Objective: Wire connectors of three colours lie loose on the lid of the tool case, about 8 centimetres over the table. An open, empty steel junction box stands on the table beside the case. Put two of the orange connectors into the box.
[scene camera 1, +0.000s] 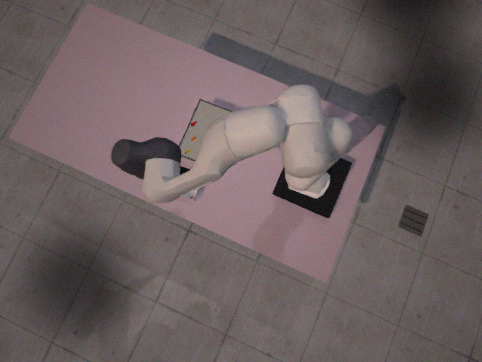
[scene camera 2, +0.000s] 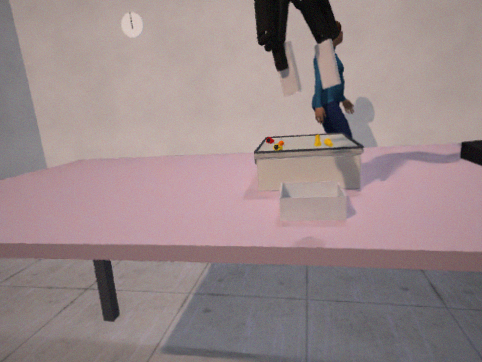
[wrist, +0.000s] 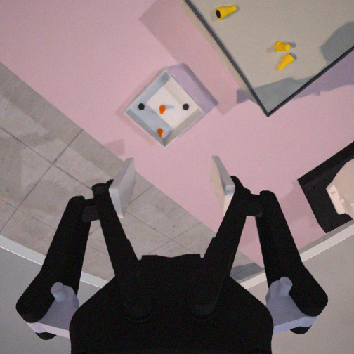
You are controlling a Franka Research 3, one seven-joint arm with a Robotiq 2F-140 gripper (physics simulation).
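Note:
Two orange connectors (wrist: 162, 109) (wrist: 160, 132) lie inside the junction box (wrist: 184, 125) (scene camera 2: 312, 209), apart from each other. One is near the middle of its floor, the other near a corner. On the case lid (wrist: 320, 20) (scene camera 2: 300, 143) lie a red connector (scene camera 1: 193, 123) (scene camera 2: 270, 140), an orange connector (scene camera 1: 193, 138) (scene camera 2: 281, 143) and several yellow connectors (wrist: 226, 12) (wrist: 285, 62) (scene camera 2: 317, 140). My gripper (wrist: 172, 168) (scene camera 2: 310, 90) is open and empty, high above the case and box. The arm hides part of the lid and box in scene camera 1.
The tool case (scene camera 2: 307, 172) stands behind the box in scene camera 2, its lid higher than the box rim. The arm's black base plate (scene camera 1: 320, 206) (wrist: 315, 200) is on the pink table (scene camera 1: 100, 90). A person (scene camera 2: 327, 95) in a blue top is beyond the table.

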